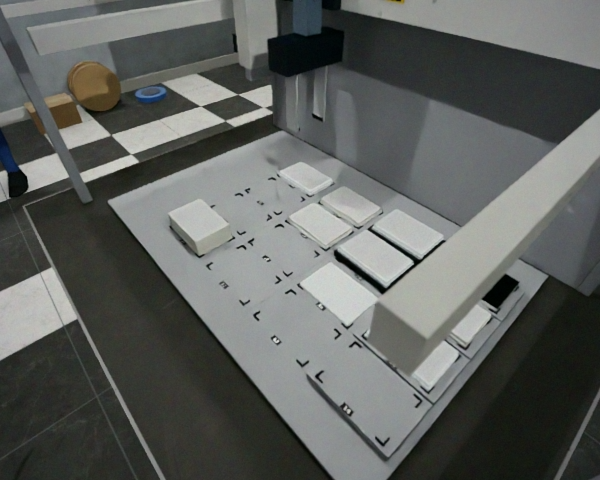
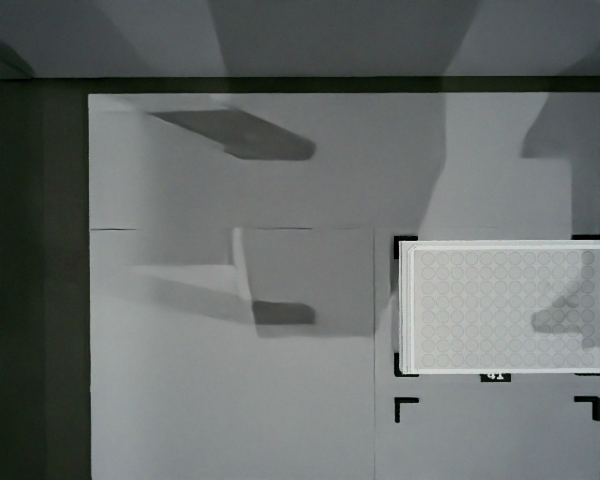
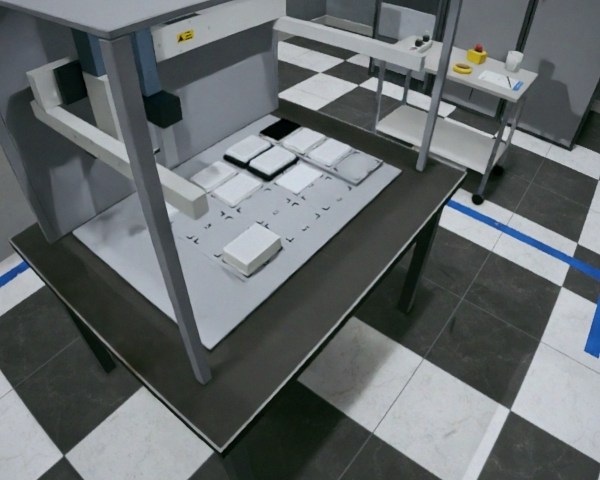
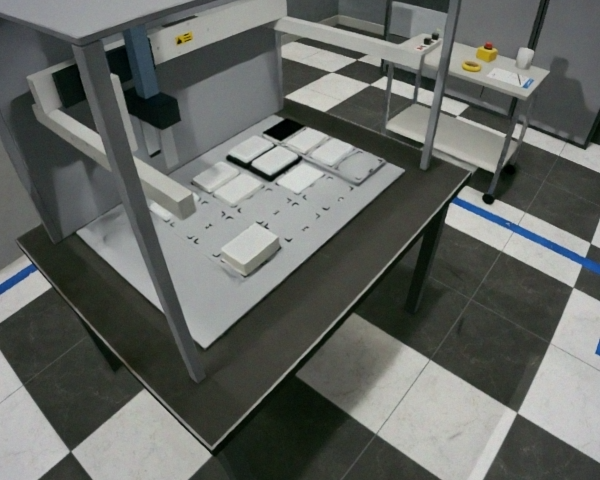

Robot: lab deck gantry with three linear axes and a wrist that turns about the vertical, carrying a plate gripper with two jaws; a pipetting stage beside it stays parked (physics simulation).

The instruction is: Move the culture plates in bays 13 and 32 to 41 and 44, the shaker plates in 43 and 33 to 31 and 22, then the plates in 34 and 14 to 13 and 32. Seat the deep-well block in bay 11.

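Places are measured from the robot's base along level axes (x ahead, y left, z up), in millimetres.
Pixels of known places: gripper, fingertip midpoint: [image 1: 306, 124] [image 3: 163, 158] [image 4: 163, 159]; robot's base at its link origin: [image 1: 171, 227] [image 3: 247, 277] [image 4: 245, 276].
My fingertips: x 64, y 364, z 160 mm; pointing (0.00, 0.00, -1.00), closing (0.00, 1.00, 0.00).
For each thing: its middle in the pictures, then the offset to it from my fingertips. "pt": a spot on its surface instead.
- white culture plate at the middle of its body: [image 2: 501, 307] [image 1: 305, 177] [image 3: 172, 202] [image 4: 174, 202] dx +0, dy +0, dz -153 mm
- bay 43 at a spot on its surface: [image 1: 407, 233] [image 3: 252, 146] pt dx +334, dy -11, dz -123 mm
- bay 33 at a spot on its surface: [image 1: 375, 257] [image 3: 276, 157] pt dx +334, dy -117, dz -123 mm
- Bay 13 at a spot on its surface: [image 1: 275, 340] pt dx +328, dy -368, dz -160 mm
- deep-well block at the middle of its body: [image 1: 199, 225] [image 3: 252, 248] [image 4: 250, 248] dx +0, dy -321, dz -139 mm
- flat white piece at the middle of its body: [image 1: 338, 291] [image 3: 299, 178] [image 4: 300, 178] dx +328, dy -214, dz -156 mm
- black pad at the middle of its body: [image 1: 477, 275] [image 3: 280, 129] [image 4: 283, 129] dx +492, dy +0, dz -133 mm
My gripper [image 1: 308, 124] [image 4: 163, 160] hangs high at the back left, its two jaws apart with nothing between them. A white culture plate [image 1: 305, 177] [image 2: 500, 310] lies flat in bay 41; marks show along its left edge. Another plate [image 1: 320, 225] [image 3: 237, 189] lies in bay 32. Shaker plates sit on black bases in bay 43 [image 1: 407, 233] [image 3: 247, 148] and bay 33 [image 1: 375, 257] [image 3: 272, 159]. Bay 13 [image 1: 275, 340] holds no plate. The deep-well block [image 1: 200, 225] [image 3: 251, 247] stands at bay 11; its seating is unclear.
A plate [image 1: 350, 206] lies in bay 42 and a flat white piece [image 1: 340, 292] in bay 23. The right column holds a black pad [image 3: 280, 129] and two white plates [image 3: 303, 140] [image 3: 330, 151]. A pale beam [image 1: 480, 240] juts over the right side. A post [image 3: 160, 250] rises at the table corner.
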